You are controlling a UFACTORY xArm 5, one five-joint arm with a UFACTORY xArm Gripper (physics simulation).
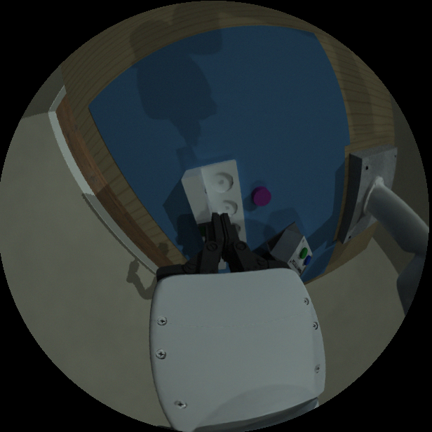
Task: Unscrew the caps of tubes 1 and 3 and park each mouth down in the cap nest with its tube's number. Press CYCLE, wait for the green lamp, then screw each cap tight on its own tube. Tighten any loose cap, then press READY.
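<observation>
My gripper (217,223) is shut and empty; its closed fingertips are over the white block. The white block (196,192) has round recesses along its top; two (221,182) (227,207) show, and a third is partly behind the fingers. A dark green patch (203,230) on the block's side, left of the fingers, is mostly hidden. A round purple cap (261,196) is right of the block, apart from it; whether it sits on a tube I cannot tell. A grey button box (286,243) at lower right has a green button (303,253) and a blue button (308,260). Tube numbers are not readable.
A blue mat (270,100) lies on the wooden table (330,55). A grey mounting plate (357,182) with a thick pale arm link (400,215) stands at the right edge. The arm's shadow falls across the mat at upper left. The table's edge runs along the left.
</observation>
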